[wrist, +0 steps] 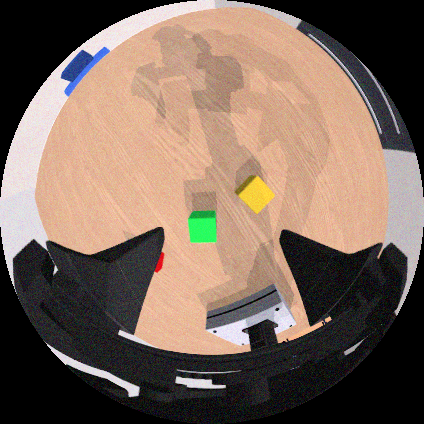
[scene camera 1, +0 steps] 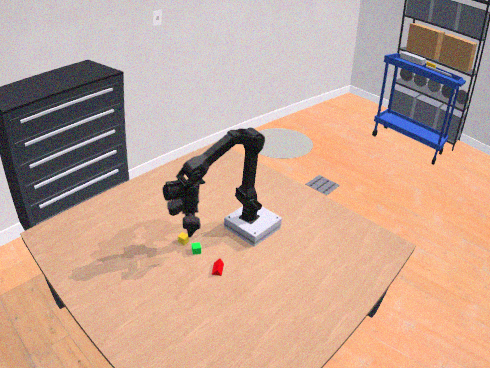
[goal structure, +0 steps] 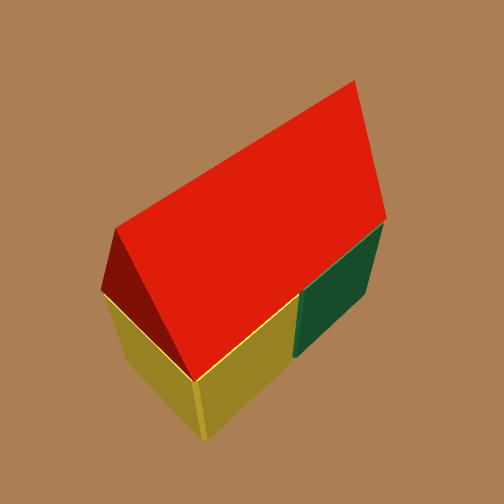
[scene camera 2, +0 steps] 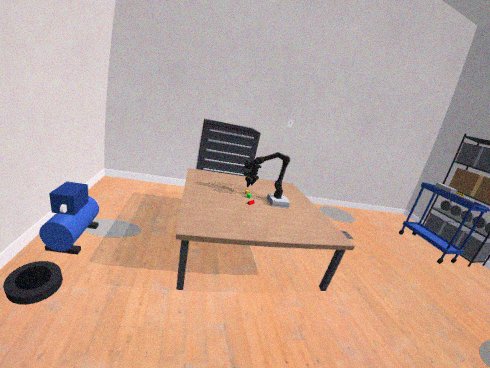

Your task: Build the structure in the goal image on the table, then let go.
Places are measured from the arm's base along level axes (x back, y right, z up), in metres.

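Pixels of known places: gripper, fingertip midpoint: [wrist: 224, 234] [scene camera 1: 188, 229] [scene camera 2: 249, 186]; arm's base at its link origin: [wrist: 260, 327] [scene camera 1: 249, 217] [scene camera 2: 277, 197].
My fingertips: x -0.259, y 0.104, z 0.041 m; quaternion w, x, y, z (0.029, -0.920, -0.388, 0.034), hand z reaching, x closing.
Observation:
Ahead of a thing's pixels: the offset from my fingertips to its middle. Level surfaces: height alone.
A yellow cube @(dz -0.080, dx +0.014, dy +0.043 m) [scene camera 1: 183, 238] [scene camera 2: 247, 192] [wrist: 256, 195] sits on the table @(dz -0.097 m) [scene camera 1: 310, 280] [scene camera 2: 225, 227]. A green cube @(dz -0.080, dx +0.003, dy -0.034 m) [scene camera 1: 196, 248] [scene camera 2: 249, 196] [wrist: 202, 228] sits near it, with a gap between them. A red block @(dz -0.089, dx -0.022, dy -0.154 m) [scene camera 1: 218, 268] [scene camera 2: 251, 202] [wrist: 159, 262] with a roof-like end lies on the table, apart from the green cube; in the wrist view one finger hides most of it. My gripper [scene camera 1: 191, 234] [scene camera 2: 250, 185] [wrist: 224, 234] is open and empty, pointing down above the table near the yellow and green cubes. Both cubes show beyond and between its fingertips in the wrist view.
The arm's pale base plate [scene camera 1: 240, 231] [scene camera 2: 278, 202] [wrist: 232, 333] stands on the table, to the right of the cubes in both scene views. A dark drawer cabinet [scene camera 1: 75, 135] [scene camera 2: 229, 147] stands behind the table. A blue cart [scene camera 1: 425, 70] stands on the floor away from it.

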